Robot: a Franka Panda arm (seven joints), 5 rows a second.
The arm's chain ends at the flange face. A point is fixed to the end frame.
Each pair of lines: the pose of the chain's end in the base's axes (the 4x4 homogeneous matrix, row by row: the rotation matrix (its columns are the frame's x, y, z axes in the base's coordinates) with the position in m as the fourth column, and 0 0 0 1 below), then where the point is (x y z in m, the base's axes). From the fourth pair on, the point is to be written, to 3 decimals.
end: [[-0.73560 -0.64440 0.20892 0.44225], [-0.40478 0.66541 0.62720 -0.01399], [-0.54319 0.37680 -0.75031 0.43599], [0 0 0 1]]
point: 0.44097 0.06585 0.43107
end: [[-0.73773 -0.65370 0.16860 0.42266], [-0.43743 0.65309 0.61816 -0.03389], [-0.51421 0.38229 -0.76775 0.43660], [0 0 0 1]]
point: 0.41880 0.04576 0.43020
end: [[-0.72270 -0.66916 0.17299 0.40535], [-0.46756 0.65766 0.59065 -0.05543], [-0.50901 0.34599 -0.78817 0.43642], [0 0 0 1]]
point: 0.40048 0.02385 0.42689
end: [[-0.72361 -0.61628 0.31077 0.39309], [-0.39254 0.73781 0.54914 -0.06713], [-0.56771 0.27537 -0.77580 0.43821], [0 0 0 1]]
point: 0.398 0.012 0.427
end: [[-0.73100 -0.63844 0.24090 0.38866], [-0.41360 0.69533 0.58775 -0.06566], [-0.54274 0.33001 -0.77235 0.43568], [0 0 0 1]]
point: 0.389 0.014 0.427
